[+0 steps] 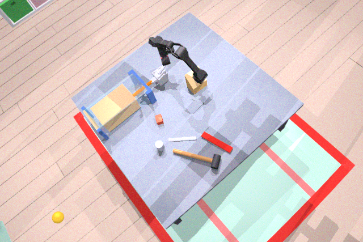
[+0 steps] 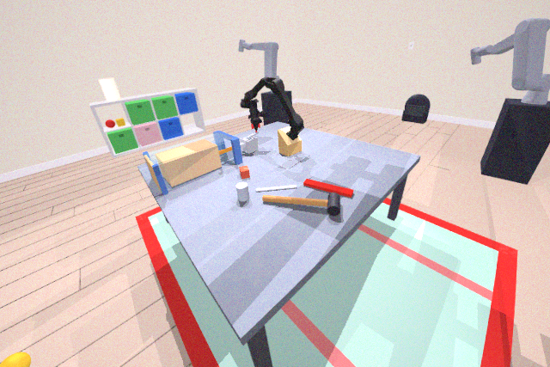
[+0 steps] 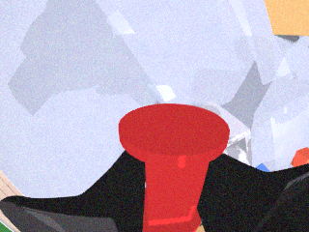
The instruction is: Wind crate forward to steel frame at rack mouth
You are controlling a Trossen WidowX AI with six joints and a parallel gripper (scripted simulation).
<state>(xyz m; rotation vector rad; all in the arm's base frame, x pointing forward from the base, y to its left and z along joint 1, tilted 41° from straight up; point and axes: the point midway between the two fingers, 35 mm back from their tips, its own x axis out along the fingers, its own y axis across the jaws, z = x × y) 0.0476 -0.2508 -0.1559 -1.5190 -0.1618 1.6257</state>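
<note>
My gripper tip is now 80 mm short of the white winch, 20 mm to the right of it and 80 mm above it. From my gripper tip the other things lie so: white bar (350 mm ahead, 500 mm to the left, 110 mm below); then red knob (20 mm above); then white crank handle (40 mm ahead, 10 mm to the left, 10 mm below).
</note>
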